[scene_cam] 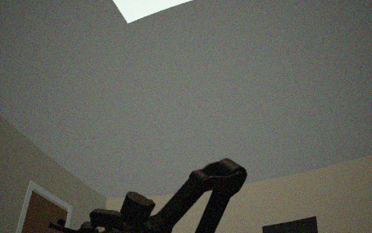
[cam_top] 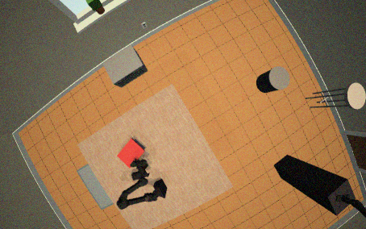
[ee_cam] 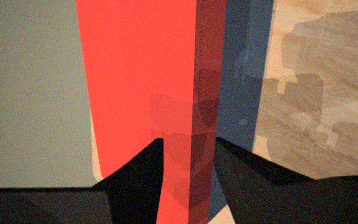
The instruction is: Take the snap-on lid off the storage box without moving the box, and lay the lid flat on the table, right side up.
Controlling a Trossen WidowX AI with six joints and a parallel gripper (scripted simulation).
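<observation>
Right now the red lid is 7 cm ahead of my gripper tip and 2 cm to the left of it. The rest, counted from my gripper tip: blue box (7 cm ahead, 6 cm below, 2 cm to the left).
</observation>
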